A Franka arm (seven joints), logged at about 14 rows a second.
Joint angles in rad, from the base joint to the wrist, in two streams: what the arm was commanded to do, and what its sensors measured. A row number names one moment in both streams.
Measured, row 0:
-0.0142, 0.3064, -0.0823, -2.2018, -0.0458, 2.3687, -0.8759
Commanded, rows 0 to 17:
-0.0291, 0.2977, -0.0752, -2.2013, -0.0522, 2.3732, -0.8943
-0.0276, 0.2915, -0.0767, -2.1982, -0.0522, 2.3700, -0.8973
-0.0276, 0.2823, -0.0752, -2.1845, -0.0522, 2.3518, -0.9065
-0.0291, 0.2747, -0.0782, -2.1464, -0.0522, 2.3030, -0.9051
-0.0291, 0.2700, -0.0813, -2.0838, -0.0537, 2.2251, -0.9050
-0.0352, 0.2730, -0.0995, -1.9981, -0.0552, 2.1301, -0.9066
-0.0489, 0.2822, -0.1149, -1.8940, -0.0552, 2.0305, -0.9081
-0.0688, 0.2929, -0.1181, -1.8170, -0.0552, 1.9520, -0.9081
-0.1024, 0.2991, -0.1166, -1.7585, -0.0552, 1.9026, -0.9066
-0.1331, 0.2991, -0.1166, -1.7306, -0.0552, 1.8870, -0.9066
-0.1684, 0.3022, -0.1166, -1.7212, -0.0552, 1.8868, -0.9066
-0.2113, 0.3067, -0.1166, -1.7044, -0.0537, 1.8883, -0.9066
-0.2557, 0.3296, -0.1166, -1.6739, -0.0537, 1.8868, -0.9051
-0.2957, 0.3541, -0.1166, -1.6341, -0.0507, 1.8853, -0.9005
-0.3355, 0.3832, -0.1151, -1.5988, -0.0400, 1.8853, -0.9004
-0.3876, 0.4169, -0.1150, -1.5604, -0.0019, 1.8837, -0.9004
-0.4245, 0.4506, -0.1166, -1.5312, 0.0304, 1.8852, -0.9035
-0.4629, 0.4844, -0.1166, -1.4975, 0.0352, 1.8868, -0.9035
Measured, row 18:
-0.3957, 0.3944, -0.1298, -1.6075, 0.0001, 1.9077, -0.8964
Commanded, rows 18 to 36:
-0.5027, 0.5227, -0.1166, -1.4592, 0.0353, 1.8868, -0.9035
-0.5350, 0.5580, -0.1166, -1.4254, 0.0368, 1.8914, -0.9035
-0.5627, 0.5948, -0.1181, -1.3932, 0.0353, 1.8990, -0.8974
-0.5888, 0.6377, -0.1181, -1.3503, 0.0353, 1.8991, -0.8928
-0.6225, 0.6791, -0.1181, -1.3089, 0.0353, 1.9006, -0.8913
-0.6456, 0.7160, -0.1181, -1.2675, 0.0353, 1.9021, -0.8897
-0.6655, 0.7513, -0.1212, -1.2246, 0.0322, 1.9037, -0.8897
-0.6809, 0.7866, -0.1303, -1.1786, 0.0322, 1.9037, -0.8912
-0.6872, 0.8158, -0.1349, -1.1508, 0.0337, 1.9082, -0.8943
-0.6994, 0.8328, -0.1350, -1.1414, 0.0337, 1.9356, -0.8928
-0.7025, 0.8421, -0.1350, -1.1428, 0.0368, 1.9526, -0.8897
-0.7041, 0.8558, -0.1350, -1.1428, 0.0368, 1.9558, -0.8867
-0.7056, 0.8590, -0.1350, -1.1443, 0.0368, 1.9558, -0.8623
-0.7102, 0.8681, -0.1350, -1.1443, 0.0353, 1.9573, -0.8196
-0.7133, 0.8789, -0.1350, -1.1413, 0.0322, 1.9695, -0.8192
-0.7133, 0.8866, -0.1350, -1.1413, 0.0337, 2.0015, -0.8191
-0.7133, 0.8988, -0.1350, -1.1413, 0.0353, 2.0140, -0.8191
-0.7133, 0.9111, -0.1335, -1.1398, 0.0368, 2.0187, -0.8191
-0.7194, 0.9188, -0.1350, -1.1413, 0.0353, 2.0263, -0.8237
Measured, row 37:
-0.7039, 0.8803, -0.1370, -1.1861, 0.0224, 2.0193, -0.8280
